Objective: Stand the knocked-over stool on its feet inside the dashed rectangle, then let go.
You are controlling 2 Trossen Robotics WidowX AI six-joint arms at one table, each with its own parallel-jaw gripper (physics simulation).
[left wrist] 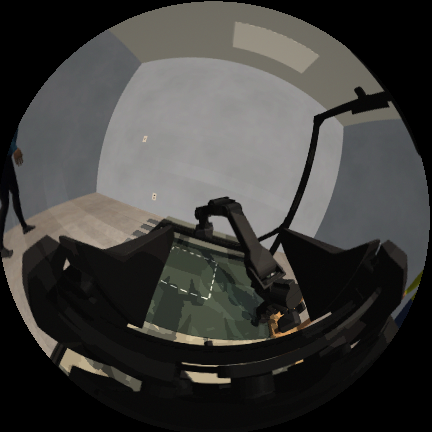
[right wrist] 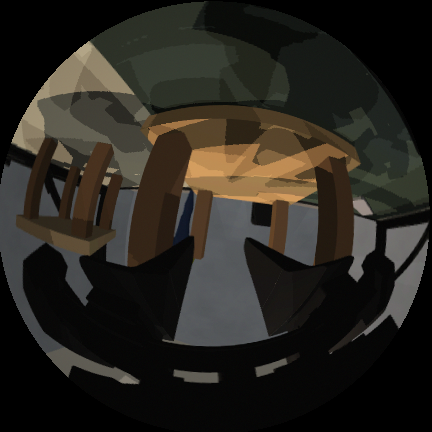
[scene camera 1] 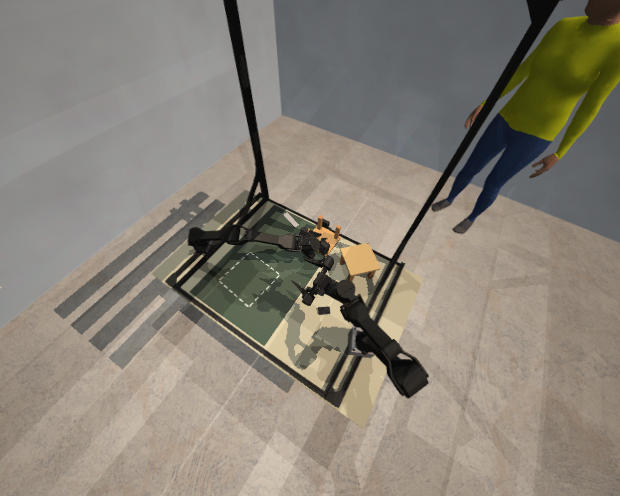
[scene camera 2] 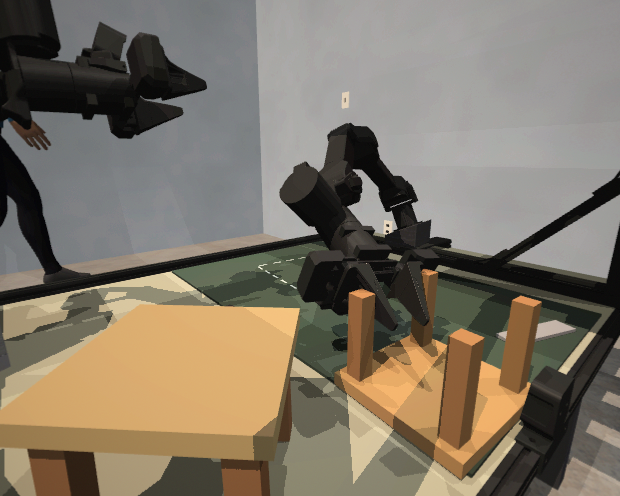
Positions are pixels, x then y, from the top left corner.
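My left gripper is visible in scene camera 1 (297, 269), in scene camera 2 and in the left wrist view. In the right wrist view my left gripper is out of frame. On my left gripper (scene camera 2: 146, 115) and (left wrist: 137, 293) are the same spot.
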